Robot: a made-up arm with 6 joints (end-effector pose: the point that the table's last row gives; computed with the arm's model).
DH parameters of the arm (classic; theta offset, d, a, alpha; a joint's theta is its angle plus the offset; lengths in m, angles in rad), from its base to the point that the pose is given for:
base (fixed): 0 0.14 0 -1.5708
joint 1: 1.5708 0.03 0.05 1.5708
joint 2: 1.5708 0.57 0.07 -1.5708
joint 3: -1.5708 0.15 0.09 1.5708
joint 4: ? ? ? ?
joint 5: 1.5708 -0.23 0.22 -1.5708
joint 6: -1.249 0 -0.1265 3.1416
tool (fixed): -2.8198 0 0 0
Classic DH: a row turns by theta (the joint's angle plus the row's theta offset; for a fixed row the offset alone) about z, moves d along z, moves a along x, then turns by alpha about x.
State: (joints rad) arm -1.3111 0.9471 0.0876 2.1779 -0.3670 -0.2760
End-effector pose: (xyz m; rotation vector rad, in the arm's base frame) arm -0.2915 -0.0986 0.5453 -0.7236 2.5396 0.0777
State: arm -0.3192 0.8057 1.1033 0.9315 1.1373 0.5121
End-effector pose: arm 0.4513 0.0271 0.8053 0.6629 -1.5159 -0.4678
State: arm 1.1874 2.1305 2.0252 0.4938 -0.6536 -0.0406
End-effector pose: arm 0.0361 -0.5198 -0.1406 1.9664 -1.6630 0.3617
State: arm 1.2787 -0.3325 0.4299 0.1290 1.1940 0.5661
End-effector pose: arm 0.2501 0.3671 -0.7298 -1.0843 0.3790 0.7014
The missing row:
joint 4: 1.5708 -0.03 0.07 -1.5708
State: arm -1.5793 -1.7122 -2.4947 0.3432 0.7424 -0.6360
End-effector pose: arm -0.3060 0.2508 0.4773 -0.6217 1.1582 2.6231
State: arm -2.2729 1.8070 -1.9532 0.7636 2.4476 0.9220
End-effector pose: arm -0.0441 -0.2613 0.6546 -0.7822 -0.4858 -1.5281
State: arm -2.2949 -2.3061 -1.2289 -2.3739 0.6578 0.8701
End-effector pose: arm -0.2962 -0.1429 0.7321 1.7099 -0.2800 -1.8969
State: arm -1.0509 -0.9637 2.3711 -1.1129 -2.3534 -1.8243
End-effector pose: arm 0.5897 0.4096 0.2354 0.6345 0.5313 1.0630
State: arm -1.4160 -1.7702 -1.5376 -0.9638 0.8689 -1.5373
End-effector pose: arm 0.1276 -0.1464 0.9515 -0.3374 -0.4902 -0.7707
